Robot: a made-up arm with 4 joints. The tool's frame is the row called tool.
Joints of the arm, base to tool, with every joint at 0 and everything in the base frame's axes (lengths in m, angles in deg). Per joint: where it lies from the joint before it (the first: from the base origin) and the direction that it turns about. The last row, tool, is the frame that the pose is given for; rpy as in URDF.
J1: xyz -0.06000 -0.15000 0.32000 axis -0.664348 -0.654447 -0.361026
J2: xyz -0.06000 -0.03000 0.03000 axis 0 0 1
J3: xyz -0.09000 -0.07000 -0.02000 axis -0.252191 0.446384 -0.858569
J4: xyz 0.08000 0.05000 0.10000 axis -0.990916 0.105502 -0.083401
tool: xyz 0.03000 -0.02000 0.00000 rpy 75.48 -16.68 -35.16
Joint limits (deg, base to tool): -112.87..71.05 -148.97..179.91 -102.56..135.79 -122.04..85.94
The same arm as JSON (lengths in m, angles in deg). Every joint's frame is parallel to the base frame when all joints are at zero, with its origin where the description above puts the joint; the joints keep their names.
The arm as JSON. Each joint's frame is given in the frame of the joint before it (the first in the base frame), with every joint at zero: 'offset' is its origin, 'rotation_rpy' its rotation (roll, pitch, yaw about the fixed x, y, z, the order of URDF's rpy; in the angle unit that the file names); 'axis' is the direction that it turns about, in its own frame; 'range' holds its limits. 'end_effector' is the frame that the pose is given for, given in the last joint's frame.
{
  "length_unit": "m",
  "angle_unit": "deg",
  "chain": [
    {
      "id": "J1",
      "offset": [
        -0.06,
        -0.15,
        0.32
      ],
      "rotation_rpy": [
        0.0,
        0.0,
        0.0
      ],
      "axis": [
        -0.664348,
        -0.654447,
        -0.361026
      ],
      "range": [
        -112.87,
        71.05
      ]
    },
    {
      "id": "J2",
      "offset": [
        -0.06,
        -0.03,
        0.03
      ],
      "rotation_rpy": [
        0.0,
        0.0,
        0.0
      ],
      "axis": [
        0.0,
        0.0,
        1.0
      ],
      "range": [
        -148.97,
        179.91
      ]
    },
    {
      "id": "J3",
      "offset": [
        -0.09,
        -0.07,
        -0.02
      ],
      "rotation_rpy": [
        0.0,
        0.0,
        0.0
      ],
      "axis": [
        -0.252191,
        0.446384,
        -0.858569
      ],
      "range": [
        -102.56,
        135.79
      ]
    },
    {
      "id": "J4",
      "offset": [
        0.08,
        0.05,
        0.1
      ],
      "rotation_rpy": [
        0.0,
        0.0,
        0.0
      ],
      "axis": [
        -0.990916,
        0.105502,
        -0.083401
      ],
      "range": [
        -122.04,
        85.94
      ]
    }
  ],
  "end_effector": {
    "offset": [
      0.03,
      -0.02,
      0.0
    ],
    "rotation_rpy": [
      75.48,
      -16.68,
      -35.16
    ]
  }
}

